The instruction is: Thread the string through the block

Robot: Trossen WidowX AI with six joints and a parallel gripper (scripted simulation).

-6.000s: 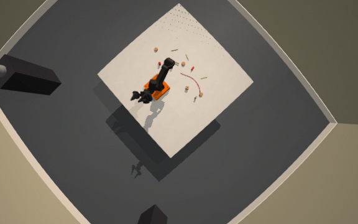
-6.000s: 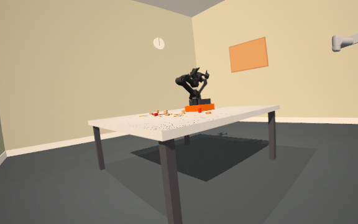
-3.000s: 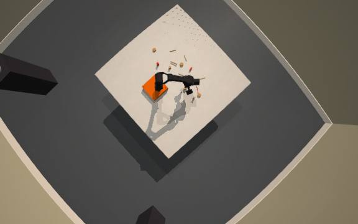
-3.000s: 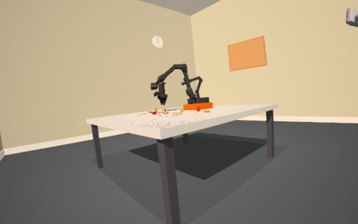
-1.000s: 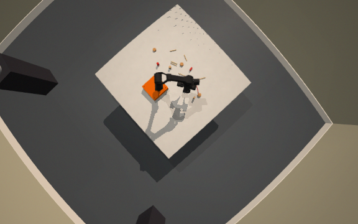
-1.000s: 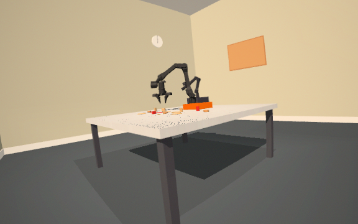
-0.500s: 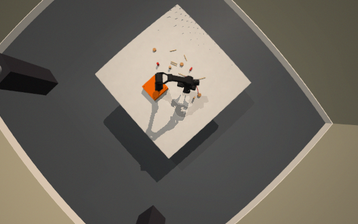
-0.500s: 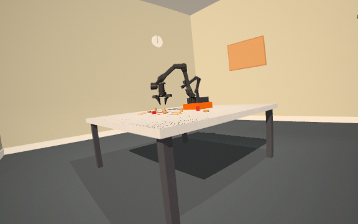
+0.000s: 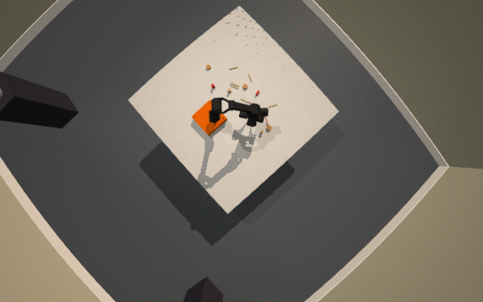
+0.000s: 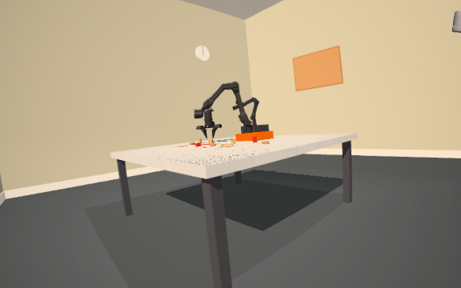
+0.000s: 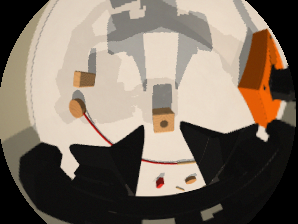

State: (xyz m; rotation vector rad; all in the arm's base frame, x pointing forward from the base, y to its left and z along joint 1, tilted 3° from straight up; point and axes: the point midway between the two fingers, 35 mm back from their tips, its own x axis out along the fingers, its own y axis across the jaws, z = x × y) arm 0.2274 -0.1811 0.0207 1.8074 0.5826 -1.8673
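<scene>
Right now the wooden block is 2 cm below my gripper tip. Also, from my gripper tip: round wooden button: 15 cm to the right, 7 cm ahead, 3 cm below; red cube: 18 cm ahead, 13 cm to the left, 3 cm below; thin wooden stick: 14 cm to the left, 7 cm ahead, 3 cm below.
</scene>
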